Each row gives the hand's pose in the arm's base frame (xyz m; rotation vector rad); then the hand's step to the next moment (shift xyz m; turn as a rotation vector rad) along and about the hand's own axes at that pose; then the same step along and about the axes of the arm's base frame.
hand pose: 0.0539 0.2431 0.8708 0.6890 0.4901 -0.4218
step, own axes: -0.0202 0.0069 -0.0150 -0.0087 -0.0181 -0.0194
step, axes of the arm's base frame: -0.0170 0.0193 0.0046 -0.0219 0.0025 -0.0171
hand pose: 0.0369 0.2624 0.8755 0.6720 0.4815 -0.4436
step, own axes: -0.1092 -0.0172 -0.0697 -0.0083 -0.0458 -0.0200
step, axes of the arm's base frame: -0.1158 0.0604 0.0045 -0.0365 -0.0166 -0.0310
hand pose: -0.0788 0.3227 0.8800 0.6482 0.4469 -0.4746
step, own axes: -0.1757 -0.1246 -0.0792 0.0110 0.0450 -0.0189
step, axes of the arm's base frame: -0.2282 0.0135 -0.0208 0.0288 0.0409 0.0015
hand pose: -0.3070 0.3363 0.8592 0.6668 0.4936 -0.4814
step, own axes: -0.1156 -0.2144 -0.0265 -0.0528 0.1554 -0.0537
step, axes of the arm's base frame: -0.2182 -0.0994 -0.0506 0.0317 0.1569 0.0649
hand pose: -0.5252 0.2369 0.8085 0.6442 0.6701 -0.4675
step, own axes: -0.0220 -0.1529 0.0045 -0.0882 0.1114 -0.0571
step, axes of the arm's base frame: -0.1028 -0.1075 -0.0418 -0.0201 0.1347 0.0701
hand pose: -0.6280 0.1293 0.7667 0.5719 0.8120 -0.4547
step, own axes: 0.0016 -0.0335 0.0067 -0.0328 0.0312 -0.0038
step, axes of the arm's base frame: -0.0148 -0.0299 -0.0075 -0.0039 0.0313 0.0327
